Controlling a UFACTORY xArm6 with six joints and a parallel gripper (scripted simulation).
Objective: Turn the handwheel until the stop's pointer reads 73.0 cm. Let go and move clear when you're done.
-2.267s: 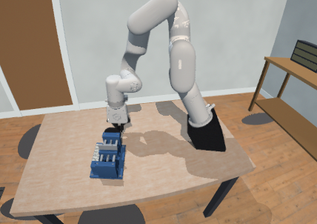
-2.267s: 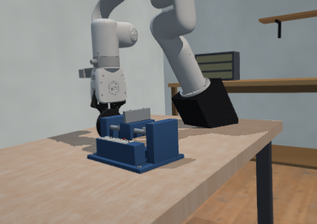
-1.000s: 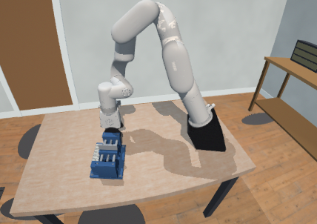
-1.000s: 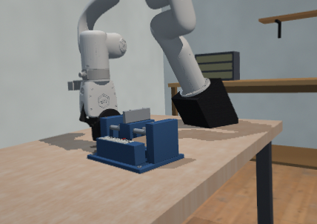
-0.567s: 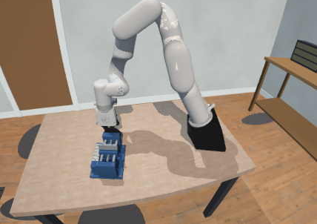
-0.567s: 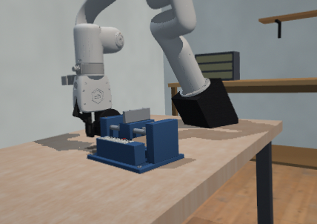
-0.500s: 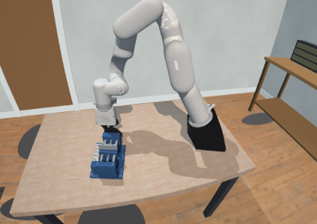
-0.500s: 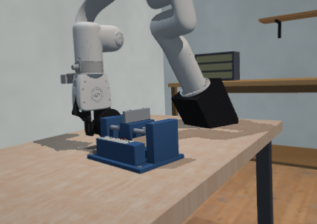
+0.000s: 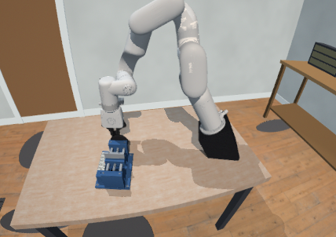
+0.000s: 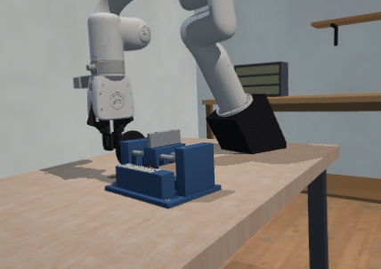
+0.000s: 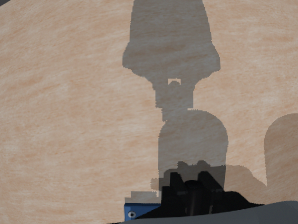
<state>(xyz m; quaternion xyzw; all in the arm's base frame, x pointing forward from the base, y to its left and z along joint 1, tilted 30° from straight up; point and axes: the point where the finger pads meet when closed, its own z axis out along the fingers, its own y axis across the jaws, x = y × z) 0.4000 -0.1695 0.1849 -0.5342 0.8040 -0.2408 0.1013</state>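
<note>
My gripper is now 1 cm short of the black handwheel, 2 cm to the right of it and 1 cm above it. The rest, counted from my hand: grey stop block (6 cm ahead, 14 cm to the left).
</note>
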